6 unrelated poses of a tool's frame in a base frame.
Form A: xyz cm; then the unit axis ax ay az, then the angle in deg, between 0 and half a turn.
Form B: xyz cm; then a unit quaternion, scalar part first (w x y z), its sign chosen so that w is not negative. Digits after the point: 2 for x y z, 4 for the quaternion.
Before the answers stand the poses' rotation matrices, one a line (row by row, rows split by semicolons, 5 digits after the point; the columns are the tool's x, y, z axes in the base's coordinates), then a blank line. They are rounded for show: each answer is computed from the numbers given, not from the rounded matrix.
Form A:
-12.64 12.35 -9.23 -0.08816 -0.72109 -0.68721 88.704
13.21 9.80 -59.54 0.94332 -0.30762 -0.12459 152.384
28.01 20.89 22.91 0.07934 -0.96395 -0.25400 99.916
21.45 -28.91 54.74 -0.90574 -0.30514 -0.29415 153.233
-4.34 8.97 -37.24 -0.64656 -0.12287 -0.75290 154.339
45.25 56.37 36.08 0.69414 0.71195 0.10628 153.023
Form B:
0.03021 0.74917 -0.66169; -0.62490 0.53083 0.57247; 0.78012 0.39619 0.48419
0.79224 -0.48955 -0.36426; -0.60506 -0.70760 -0.36498; -0.07907 0.50955 -0.85680
-0.16483 0.16056 -0.97317; -0.33985 0.91700 0.20885; 0.92592 0.36516 -0.09658
0.65998 0.65561 0.36687; 0.39067 -0.71660 0.57781; 0.64172 -0.23802 -0.72907
-0.10652 0.47709 0.87237; -0.17499 -0.87267 0.45589; 0.97879 -0.10410 0.17644
0.02004 0.88640 0.46248; 0.98283 0.06740 -0.17179; -0.18344 0.45798 -0.86983

-12.64 12.35 -9.23 0.7151 -0.0616 -0.5041 -0.4804
13.21 9.80 -59.54 0.2387 0.9161 -0.2987 -0.1210
28.01 20.89 22.91 0.6433 0.0607 -0.7380 -0.1945
21.45 -28.91 54.74 0.2315 -0.8811 -0.2969 -0.2862
-4.34 8.97 -37.24 0.2221 -0.6304 -0.1198 -0.7341
45.25 56.37 36.08 0.2333 0.6750 0.6923 0.1033

